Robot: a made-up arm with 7 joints.
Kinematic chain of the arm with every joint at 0, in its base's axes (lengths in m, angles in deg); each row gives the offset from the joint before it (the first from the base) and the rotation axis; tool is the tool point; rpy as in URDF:
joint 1: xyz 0 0 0 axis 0.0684 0.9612 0.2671
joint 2: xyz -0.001 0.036 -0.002 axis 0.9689 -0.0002 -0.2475
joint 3: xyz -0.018 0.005 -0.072 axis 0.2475 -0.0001 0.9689
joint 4: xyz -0.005 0 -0.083 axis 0.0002 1 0
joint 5: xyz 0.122 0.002 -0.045 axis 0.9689 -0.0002 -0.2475
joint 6: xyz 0.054 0 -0.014 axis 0.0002 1 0
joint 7: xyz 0.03 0 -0.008 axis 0.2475 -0.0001 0.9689
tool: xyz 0 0 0 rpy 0 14.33 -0.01
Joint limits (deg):
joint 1: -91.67..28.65
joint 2: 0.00..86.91
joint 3: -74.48..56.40
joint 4: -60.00..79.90
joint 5: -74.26..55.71
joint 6: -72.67..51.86
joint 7: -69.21..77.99
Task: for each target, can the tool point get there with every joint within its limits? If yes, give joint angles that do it. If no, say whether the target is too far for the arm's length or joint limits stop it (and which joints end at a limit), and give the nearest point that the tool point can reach.
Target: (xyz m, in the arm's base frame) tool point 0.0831 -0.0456 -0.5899
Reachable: no: too far | nearest point 0.0540 -0.0107 -0.3688 | short by 0.226 m
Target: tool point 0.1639 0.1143 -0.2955
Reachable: yes | joints -18.50 35.76 -32.59 36.75 -60.41 37.60 24.88
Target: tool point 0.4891 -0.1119 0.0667
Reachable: no: too far | nearest point 0.3633 -0.0695 0.0328 | short by 0.137 m
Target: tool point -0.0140 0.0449 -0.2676
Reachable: yes | joints 11.75 56.24 -62.94 -9.21 -18.62 9.31 57.51
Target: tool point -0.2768 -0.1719 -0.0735
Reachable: no: joint limits stop it (at a limit: joint 1, joint 2, joint 3, joint 5, joint 6) | nearest point -0.1511 -0.1335 -0.2303 | short by 0.205 m
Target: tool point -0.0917 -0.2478 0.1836
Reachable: no: joint limits stop it (at a limit: joint 1, joint 2) | nearest point 0.0222 -0.1431 0.0858 | short by 0.183 m
